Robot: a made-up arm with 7 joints. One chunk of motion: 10 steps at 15 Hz.
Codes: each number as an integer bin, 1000 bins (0 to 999) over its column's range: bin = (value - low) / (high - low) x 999, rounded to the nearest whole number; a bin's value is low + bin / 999 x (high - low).
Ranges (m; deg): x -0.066..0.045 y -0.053..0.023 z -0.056..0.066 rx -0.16..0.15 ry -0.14..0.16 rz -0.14..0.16
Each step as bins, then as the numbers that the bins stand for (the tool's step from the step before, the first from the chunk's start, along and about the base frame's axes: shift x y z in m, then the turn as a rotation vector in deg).
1 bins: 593 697 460 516 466 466
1 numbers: -0.00011 0.00003 0.00018 0.000 0.000 0.000
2 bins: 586 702 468 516 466 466
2 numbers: -0.00089 0.00041 0.00115 0.000 0.000 0.000
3 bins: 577 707 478 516 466 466
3 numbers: -0.00189 0.00079 0.00237 0.000 0.000 0.000
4 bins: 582 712 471 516 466 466
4 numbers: -0.00133 0.00117 0.00152 0.000 0.000 0.000
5 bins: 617 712 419 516 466 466
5 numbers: 0.00256 0.00117 -0.00483 0.000 0.000 0.000
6 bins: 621 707 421 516 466 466
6 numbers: 0.00300 0.00079 -0.00459 0.000 0.000 0.000
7 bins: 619 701 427 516 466 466
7 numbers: 0.00278 0.00033 -0.00385 0.000 0.000 0.000
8 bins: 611 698 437 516 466 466
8 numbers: 0.00189 0.00010 -0.00263 0.000 0.000 0.000
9 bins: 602 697 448 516 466 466
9 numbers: 0.00089 0.00003 -0.00129 0.000 0.000 0.000
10 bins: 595 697 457 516 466 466
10 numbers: 0.00011 0.00003 -0.00019 0.000 0.000 0.000
